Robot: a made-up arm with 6 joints. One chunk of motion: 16 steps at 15 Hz.
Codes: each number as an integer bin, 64 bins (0 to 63) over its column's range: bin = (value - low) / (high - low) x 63, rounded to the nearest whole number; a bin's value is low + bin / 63 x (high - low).
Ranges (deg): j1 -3..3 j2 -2..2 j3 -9..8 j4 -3..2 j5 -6..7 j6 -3..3
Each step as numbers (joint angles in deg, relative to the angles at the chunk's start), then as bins.
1 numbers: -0.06 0.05 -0.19 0.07 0.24 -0.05
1 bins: 31 32 33 39 30 31
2 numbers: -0.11 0.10 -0.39 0.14 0.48 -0.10
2 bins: 30 33 32 40 31 30
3 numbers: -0.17 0.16 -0.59 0.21 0.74 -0.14
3 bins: 30 34 31 40 33 30
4 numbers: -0.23 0.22 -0.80 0.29 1.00 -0.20
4 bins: 29 35 30 41 34 29
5 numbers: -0.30 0.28 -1.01 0.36 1.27 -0.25
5 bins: 28 36 30 42 35 29
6 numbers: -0.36 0.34 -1.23 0.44 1.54 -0.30
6 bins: 28 37 29 43 37 28
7 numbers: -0.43 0.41 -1.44 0.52 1.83 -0.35
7 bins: 27 38 28 44 38 28
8 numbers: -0.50 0.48 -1.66 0.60 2.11 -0.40
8 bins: 26 39 27 45 39 27
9 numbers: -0.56 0.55 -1.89 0.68 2.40 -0.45
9 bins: 26 40 26 46 41 27
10 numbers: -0.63 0.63 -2.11 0.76 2.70 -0.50
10 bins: 25 41 26 47 42 26
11 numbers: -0.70 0.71 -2.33 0.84 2.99 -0.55
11 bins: 24 43 25 48 44 26
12 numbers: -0.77 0.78 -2.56 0.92 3.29 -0.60
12 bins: 23 44 24 49 45 25
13 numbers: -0.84 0.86 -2.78 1.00 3.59 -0.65
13 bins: 23 45 23 50 46 25
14 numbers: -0.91 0.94 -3.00 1.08 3.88 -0.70
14 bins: 22 46 22 51 48 24
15 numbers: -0.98 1.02 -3.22 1.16 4.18 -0.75
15 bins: 21 48 21 52 49 24
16 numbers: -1.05 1.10 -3.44 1.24 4.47 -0.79
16 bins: 20 49 21 53 51 23
